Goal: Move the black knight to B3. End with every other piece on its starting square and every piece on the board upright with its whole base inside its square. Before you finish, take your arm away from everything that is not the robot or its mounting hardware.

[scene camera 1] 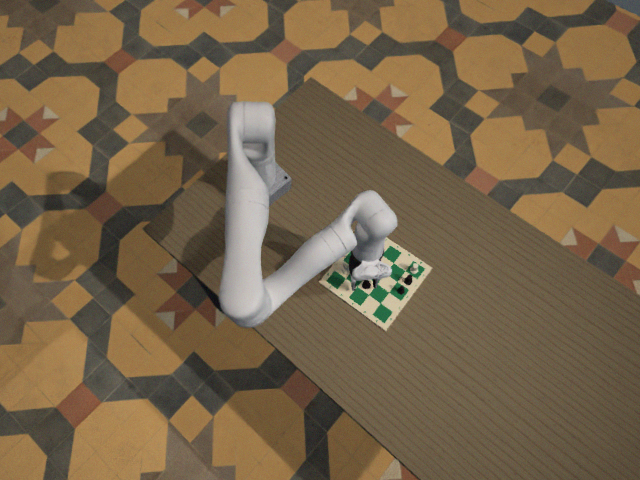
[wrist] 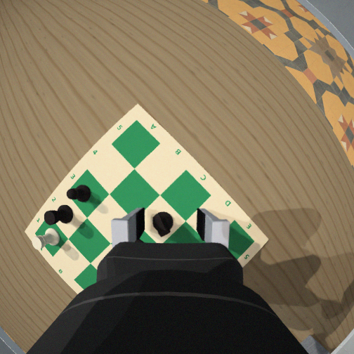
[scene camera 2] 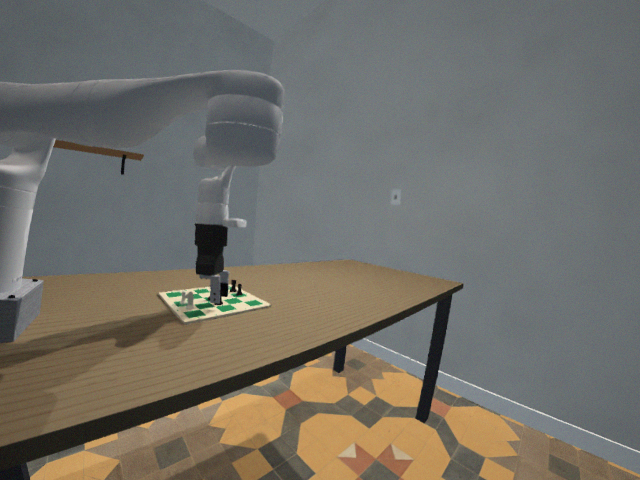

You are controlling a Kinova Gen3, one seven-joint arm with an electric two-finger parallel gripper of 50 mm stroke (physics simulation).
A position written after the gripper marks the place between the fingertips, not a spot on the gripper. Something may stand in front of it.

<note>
In view: the gripper (scene camera 2: 219, 299) and a chessboard (scene camera 1: 381, 305).
The chessboard shows as well in the wrist view (wrist: 136, 163) and in scene camera 2 (scene camera 2: 234, 304). The gripper shows as well in the wrist view (wrist: 170, 219).
</note>
